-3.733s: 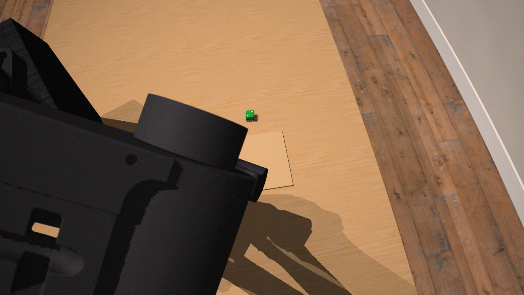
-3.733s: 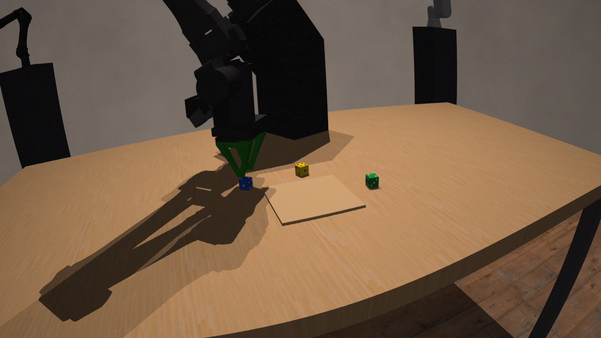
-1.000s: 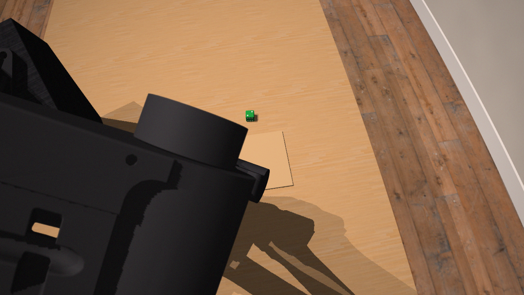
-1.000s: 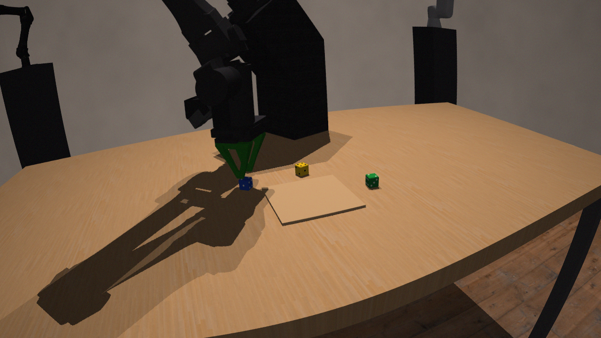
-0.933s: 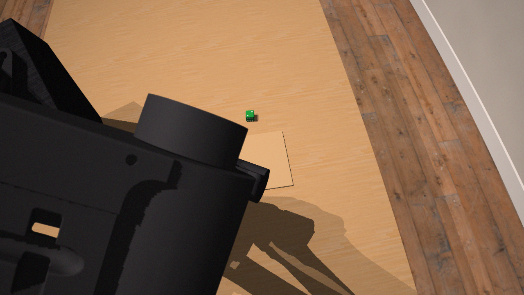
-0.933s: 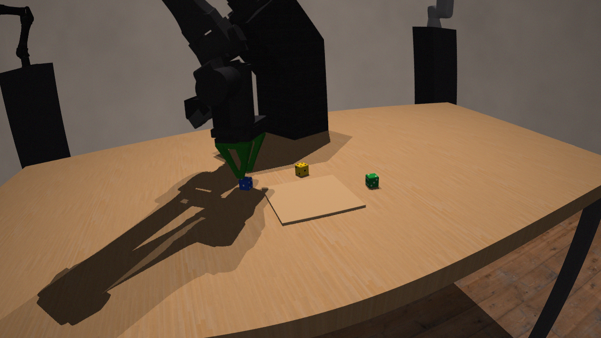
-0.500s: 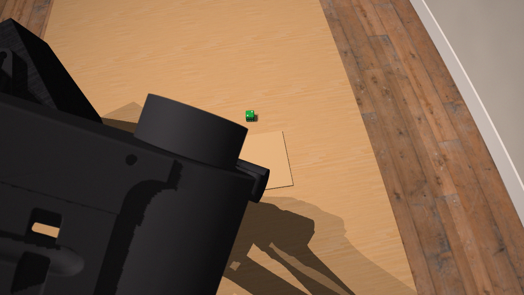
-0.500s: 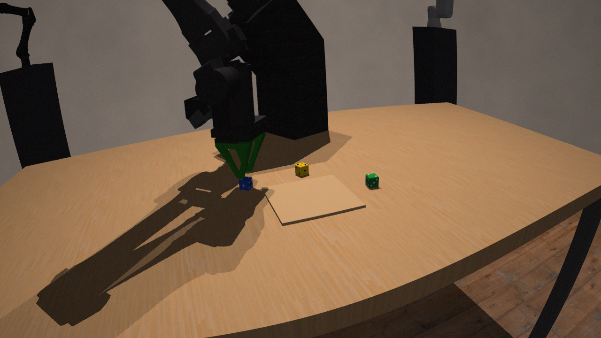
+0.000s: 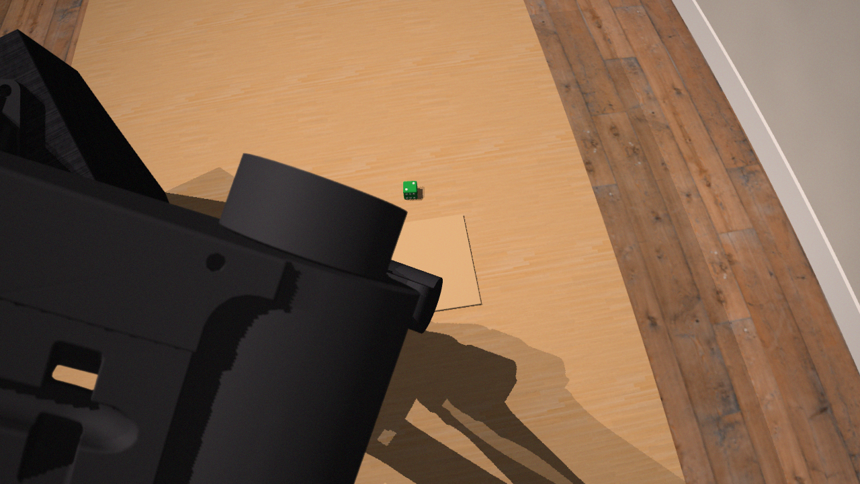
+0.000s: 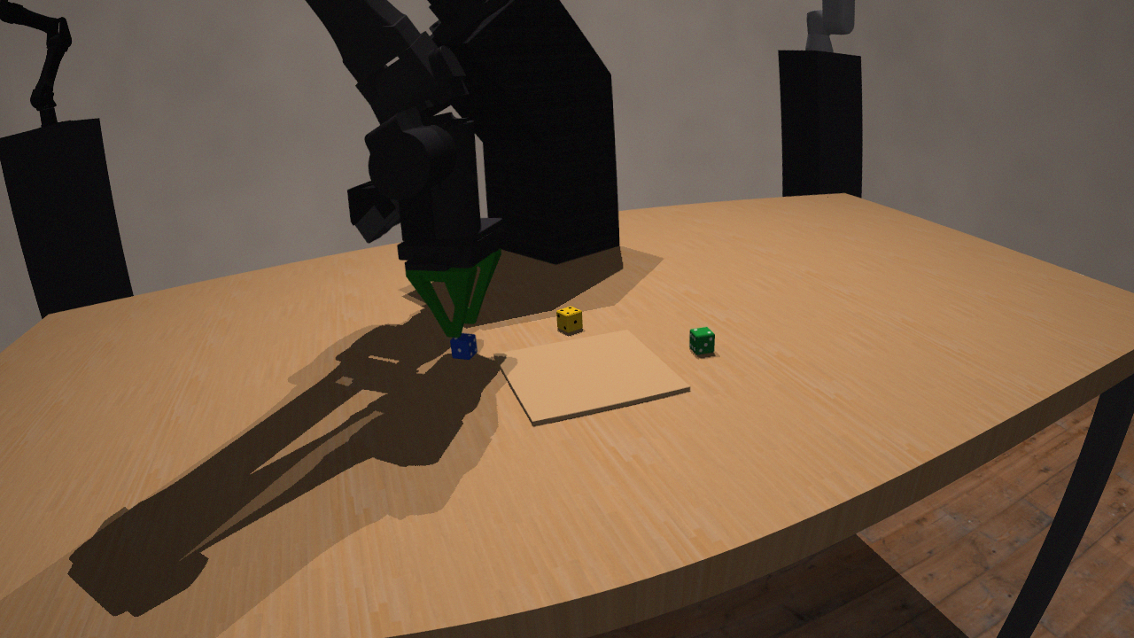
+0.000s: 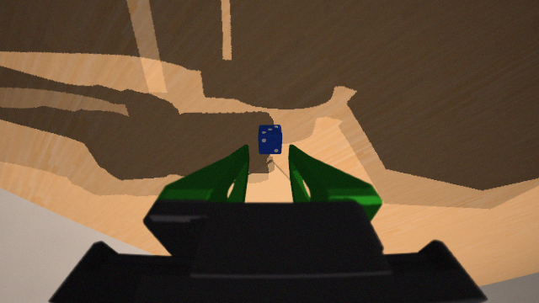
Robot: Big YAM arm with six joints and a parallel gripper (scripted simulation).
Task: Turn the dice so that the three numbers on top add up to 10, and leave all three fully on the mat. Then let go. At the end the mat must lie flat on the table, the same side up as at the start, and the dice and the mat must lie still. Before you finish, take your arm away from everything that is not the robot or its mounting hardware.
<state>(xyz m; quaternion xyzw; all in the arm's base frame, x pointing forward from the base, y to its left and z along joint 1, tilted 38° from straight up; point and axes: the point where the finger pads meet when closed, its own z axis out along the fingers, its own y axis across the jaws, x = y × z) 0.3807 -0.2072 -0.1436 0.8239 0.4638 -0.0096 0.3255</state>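
Now: hand 30 mm above the blue die. Round my hand: green die: 90 mm ahead, 220 mm to the left, 30 mm below; tan mat: 90 mm ahead, 100 mm to the left, 30 mm below; yellow die: 20 mm behind, 120 mm to the left, 30 mm below.
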